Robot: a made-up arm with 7 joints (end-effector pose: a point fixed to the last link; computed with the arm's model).
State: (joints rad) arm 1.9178 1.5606 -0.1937 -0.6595 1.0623 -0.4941 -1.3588
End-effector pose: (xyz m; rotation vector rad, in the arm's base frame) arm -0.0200 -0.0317 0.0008 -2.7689 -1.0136 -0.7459
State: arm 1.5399 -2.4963 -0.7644 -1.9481 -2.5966 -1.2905 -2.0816
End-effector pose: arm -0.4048 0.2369 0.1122 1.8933 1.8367 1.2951
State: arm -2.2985 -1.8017 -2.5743 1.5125 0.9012 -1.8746 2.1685
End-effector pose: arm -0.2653 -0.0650 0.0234 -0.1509 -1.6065 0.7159
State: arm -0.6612 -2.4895 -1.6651 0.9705 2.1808 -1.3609 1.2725
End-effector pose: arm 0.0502 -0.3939 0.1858 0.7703 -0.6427 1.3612
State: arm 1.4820 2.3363 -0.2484 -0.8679 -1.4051 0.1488 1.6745
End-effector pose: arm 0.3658 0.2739 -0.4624 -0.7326 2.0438 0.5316
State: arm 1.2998 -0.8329 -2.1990 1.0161 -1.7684 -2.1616 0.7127
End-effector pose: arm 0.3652 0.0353 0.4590 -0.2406 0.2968 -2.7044
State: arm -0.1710 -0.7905 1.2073 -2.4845 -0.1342 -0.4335 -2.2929
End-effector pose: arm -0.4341 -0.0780 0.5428 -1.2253 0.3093 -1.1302
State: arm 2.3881 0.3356 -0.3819 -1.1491 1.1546 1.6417 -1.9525
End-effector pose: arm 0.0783 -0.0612 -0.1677 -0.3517 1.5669 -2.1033
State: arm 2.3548 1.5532 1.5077 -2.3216 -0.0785 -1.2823 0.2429
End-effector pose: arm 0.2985 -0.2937 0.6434 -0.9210 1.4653 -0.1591
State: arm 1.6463 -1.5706 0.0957 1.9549 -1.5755 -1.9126 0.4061
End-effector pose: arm 0.2368 0.1561 0.0475 -0.0035 2.0052 -1.5001
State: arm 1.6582 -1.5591 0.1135 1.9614 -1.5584 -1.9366 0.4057
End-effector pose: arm 0.2330 0.1616 0.0457 -0.0260 2.0066 -1.4542
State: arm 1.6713 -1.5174 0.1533 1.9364 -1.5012 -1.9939 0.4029
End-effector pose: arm 0.2290 0.1834 0.0336 -0.1371 2.0382 -1.3303
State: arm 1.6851 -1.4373 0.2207 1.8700 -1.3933 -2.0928 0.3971
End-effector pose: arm 0.2170 0.2266 0.0100 -0.3619 2.0993 -1.0992
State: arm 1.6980 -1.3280 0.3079 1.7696 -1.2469 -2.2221 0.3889
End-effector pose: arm 0.1835 0.2842 -0.0180 -0.6758 2.1613 -0.7717
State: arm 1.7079 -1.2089 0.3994 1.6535 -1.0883 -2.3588 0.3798
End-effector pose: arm 0.1244 0.3382 -0.0393 -1.0218 2.1901 -0.3946
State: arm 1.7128 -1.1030 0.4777 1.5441 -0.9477 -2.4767 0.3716
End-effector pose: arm 0.0554 0.3728 -0.0474 -1.3315 2.1734 -0.0415
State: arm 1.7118 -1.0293 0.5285 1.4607 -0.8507 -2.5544 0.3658
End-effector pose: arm 0.0014 0.3873 -0.0464 -1.5488 2.1336 0.2115
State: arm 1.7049 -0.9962 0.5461 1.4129 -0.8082 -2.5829 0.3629
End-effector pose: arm -0.0231 0.3925 -0.0446 -1.6514 2.1068 0.3232
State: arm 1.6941 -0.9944 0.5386 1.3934 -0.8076 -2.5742 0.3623
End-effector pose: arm -0.0232 0.3956 -0.0455 -1.6667 2.1050 0.3219
